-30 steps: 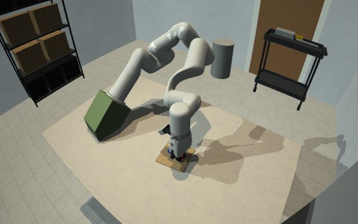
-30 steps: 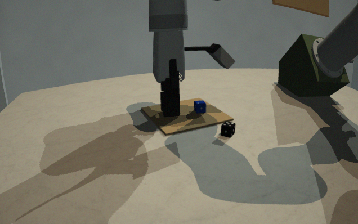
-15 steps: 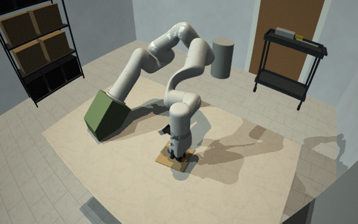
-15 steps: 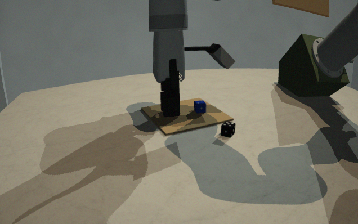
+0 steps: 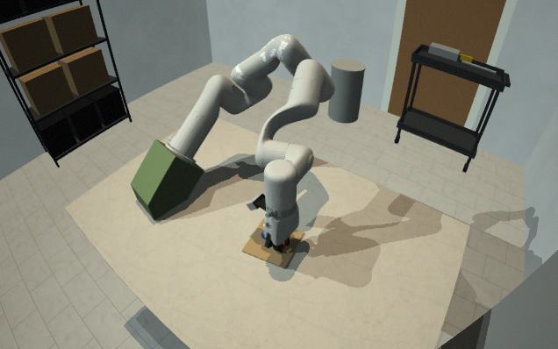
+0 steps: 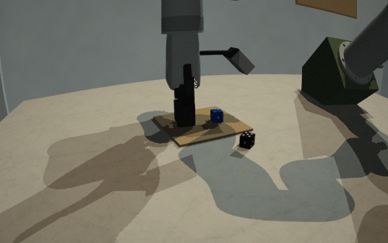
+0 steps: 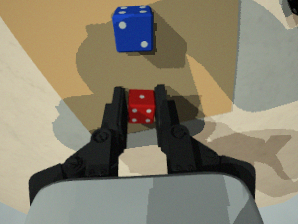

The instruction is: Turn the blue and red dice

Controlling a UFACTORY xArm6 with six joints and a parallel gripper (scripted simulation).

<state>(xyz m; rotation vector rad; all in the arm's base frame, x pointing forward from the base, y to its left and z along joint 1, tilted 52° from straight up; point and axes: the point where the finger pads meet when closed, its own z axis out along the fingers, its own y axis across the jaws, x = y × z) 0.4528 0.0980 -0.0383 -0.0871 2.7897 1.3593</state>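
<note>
The red die lies 1 cm below my hand. Also, from my hand: blue die: 6 cm behind, 1 cm below; then tan mat: 3 cm behind, 2 cm below; then black die: 10 cm to the left, 9 cm behind, 2 cm below.
</note>
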